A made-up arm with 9 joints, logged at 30 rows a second.
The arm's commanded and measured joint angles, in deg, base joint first. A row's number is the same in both.
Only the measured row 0 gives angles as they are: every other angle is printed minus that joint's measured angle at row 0.
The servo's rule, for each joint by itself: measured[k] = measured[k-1] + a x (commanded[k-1-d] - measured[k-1]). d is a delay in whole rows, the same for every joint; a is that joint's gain. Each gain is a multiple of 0.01, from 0.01 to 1. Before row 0 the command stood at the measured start. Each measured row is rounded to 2 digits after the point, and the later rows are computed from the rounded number. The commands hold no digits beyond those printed.
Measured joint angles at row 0:
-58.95 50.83 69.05 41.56 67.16 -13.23 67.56 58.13 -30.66
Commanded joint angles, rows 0 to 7:
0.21 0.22 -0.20 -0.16 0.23 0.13 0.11 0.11 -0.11
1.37 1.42 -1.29 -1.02 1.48 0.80 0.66 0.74 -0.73
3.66 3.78 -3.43 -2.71 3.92 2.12 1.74 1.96 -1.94
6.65 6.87 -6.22 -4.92 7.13 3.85 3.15 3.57 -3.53
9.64 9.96 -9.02 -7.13 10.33 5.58 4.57 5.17 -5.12
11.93 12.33 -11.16 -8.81 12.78 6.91 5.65 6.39 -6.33
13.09 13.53 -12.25 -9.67 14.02 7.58 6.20 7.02 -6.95
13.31 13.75 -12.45 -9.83 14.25 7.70 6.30 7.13 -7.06
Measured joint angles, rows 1 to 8:
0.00 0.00 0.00 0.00 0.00 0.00 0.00 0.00 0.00
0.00 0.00 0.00 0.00 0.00 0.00 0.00 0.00 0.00
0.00 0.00 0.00 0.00 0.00 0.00 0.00 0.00 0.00
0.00 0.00 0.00 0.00 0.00 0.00 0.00 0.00 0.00
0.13 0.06 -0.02 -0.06 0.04 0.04 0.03 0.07 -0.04
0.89 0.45 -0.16 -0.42 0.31 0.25 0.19 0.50 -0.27
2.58 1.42 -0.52 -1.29 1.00 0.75 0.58 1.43 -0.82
5.06 3.00 -1.15 -2.67 2.16 1.59 1.22 2.80 -1.71
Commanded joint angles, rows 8 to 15:
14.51 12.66 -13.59 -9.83 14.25 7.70 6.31 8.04 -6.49
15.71 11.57 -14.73 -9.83 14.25 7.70 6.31 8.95 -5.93
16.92 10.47 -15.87 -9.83 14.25 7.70 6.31 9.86 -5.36
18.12 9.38 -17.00 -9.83 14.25 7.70 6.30 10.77 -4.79
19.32 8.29 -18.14 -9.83 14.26 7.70 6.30 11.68 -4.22
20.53 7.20 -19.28 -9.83 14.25 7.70 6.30 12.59 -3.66
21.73 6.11 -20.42 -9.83 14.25 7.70 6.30 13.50 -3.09
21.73 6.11 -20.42 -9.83 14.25 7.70 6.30 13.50 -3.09
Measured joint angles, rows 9 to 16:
7.85 5.02 -2.02 -4.36 3.71 2.67 2.06 4.32 -2.84
10.34 7.14 -3.03 -6.05 5.43 3.81 2.96 5.64 -3.99
12.02 8.99 -4.04 -7.43 7.06 4.83 3.77 6.52 -4.97
12.81 10.37 -4.97 -8.34 8.43 5.60 4.40 6.91 -5.66
13.85 11.03 -5.92 -8.91 9.54 6.17 4.88 7.63 -5.93
14.98 11.19 -6.89 -9.26 10.43 6.58 5.24 8.47 -5.93
16.16 10.98 -7.88 -9.48 11.16 6.88 5.51 9.36 -5.74
17.36 10.52 -8.88 -9.61 11.75 7.10 5.71 10.26 -5.43

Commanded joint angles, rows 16 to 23:
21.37 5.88 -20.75 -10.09 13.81 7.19 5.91 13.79 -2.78
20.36 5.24 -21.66 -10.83 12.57 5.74 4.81 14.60 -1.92
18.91 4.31 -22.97 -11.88 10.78 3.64 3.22 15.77 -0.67
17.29 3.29 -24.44 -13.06 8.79 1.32 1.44 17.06 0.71
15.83 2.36 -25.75 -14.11 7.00 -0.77 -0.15 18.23 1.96
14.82 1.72 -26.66 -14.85 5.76 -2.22 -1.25 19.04 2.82
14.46 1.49 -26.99 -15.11 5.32 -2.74 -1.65 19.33 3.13
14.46 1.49 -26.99 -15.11 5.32 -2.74 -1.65 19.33 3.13
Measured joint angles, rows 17 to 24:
18.56 9.87 -9.90 -9.69 12.23 7.26 5.86 11.17 -5.03
19.76 9.10 -10.93 -9.74 12.61 7.38 5.97 12.08 -4.58
20.96 8.23 -11.97 -9.77 12.92 7.47 6.05 12.99 -4.09
21.43 7.62 -12.90 -9.79 13.17 7.53 6.11 13.32 -3.76
21.39 7.12 -13.76 -9.90 13.29 7.44 6.06 13.62 -3.44
20.76 6.57 -14.63 -10.25 13.15 6.98 5.75 14.25 -2.94
19.63 5.91 -15.55 -10.87 12.70 6.08 5.12 15.22 -2.19
18.20 5.15 -16.53 -11.70 11.96 4.79 4.20 16.40 -1.23

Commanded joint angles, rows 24 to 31:
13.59 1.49 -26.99 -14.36 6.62 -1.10 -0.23 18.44 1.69
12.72 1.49 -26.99 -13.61 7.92 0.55 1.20 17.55 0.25
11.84 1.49 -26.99 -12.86 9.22 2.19 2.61 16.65 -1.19
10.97 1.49 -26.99 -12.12 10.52 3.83 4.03 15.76 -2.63
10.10 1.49 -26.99 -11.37 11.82 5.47 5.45 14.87 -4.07
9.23 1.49 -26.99 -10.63 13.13 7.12 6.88 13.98 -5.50
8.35 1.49 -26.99 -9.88 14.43 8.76 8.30 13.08 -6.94
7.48 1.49 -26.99 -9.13 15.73 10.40 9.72 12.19 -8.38
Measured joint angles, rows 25 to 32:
16.75 4.34 -17.54 -12.62 11.02 3.29 3.11 17.57 -0.18
15.57 3.58 -18.54 -13.47 10.02 1.80 2.02 18.51 0.81
14.89 2.97 -19.47 -14.09 9.13 0.57 1.10 19.03 1.58
14.63 2.54 -20.30 -14.48 8.41 -0.32 0.41 19.22 2.09
14.00 2.24 -21.04 -14.43 8.07 -0.53 0.25 18.72 1.96
13.22 2.02 -21.69 -14.12 8.04 -0.24 0.49 17.97 1.40
12.38 1.87 -22.27 -13.64 8.26 0.42 1.02 17.13 0.55
11.52 1.76 -22.79 -13.06 8.69 1.34 1.77 16.25 -0.50

